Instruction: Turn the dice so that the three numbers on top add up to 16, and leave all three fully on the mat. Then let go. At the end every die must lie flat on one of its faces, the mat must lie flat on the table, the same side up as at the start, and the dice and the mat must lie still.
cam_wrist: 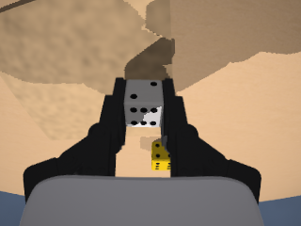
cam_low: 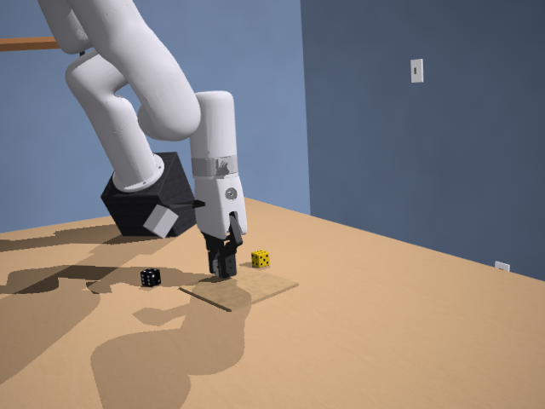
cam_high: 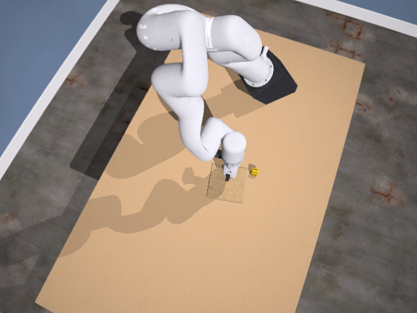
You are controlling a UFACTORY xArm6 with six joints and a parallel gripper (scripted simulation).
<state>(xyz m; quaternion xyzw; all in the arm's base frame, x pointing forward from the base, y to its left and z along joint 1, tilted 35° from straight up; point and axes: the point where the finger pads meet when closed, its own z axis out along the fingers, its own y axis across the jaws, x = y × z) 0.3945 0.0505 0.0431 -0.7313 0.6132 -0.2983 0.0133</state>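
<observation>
Now: hand 1 cm above the white die. Also, from my hand: tan mat: 5 cm ahead, 3 cm below; yellow die: 9 cm to the left, 3 cm behind, 2 cm below; black die: 11 cm to the right, 6 cm behind, 2 cm below.
</observation>
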